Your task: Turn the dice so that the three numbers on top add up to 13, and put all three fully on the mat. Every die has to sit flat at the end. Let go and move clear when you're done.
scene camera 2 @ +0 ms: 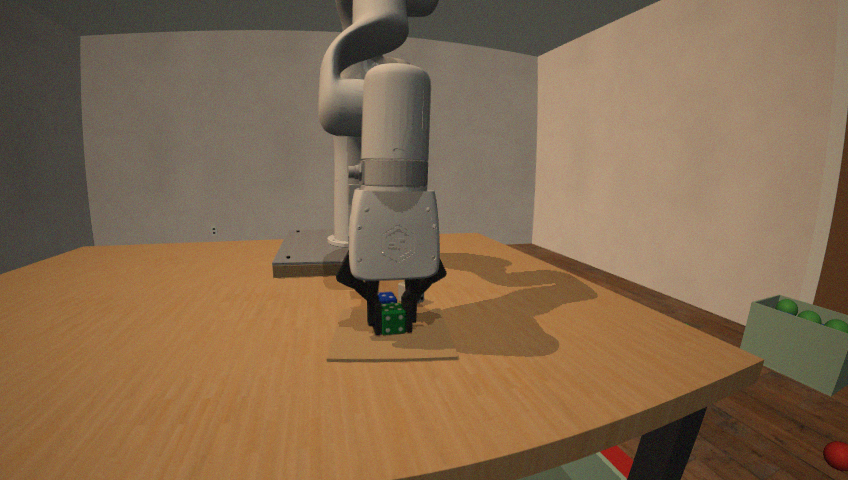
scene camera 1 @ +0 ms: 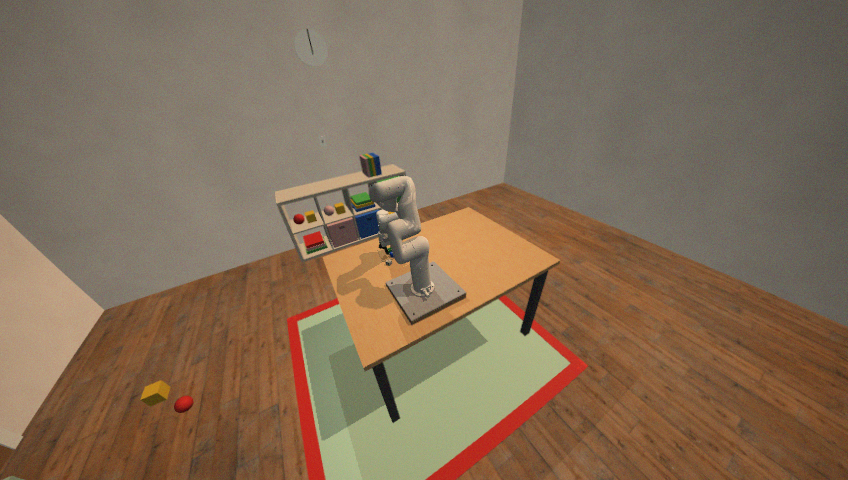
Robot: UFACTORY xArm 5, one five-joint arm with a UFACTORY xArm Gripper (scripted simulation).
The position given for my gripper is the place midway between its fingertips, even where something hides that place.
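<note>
There's a green die (scene camera 2: 393,315) that I can see, and my gripper (scene camera 2: 391,329) is showing there too.
</note>
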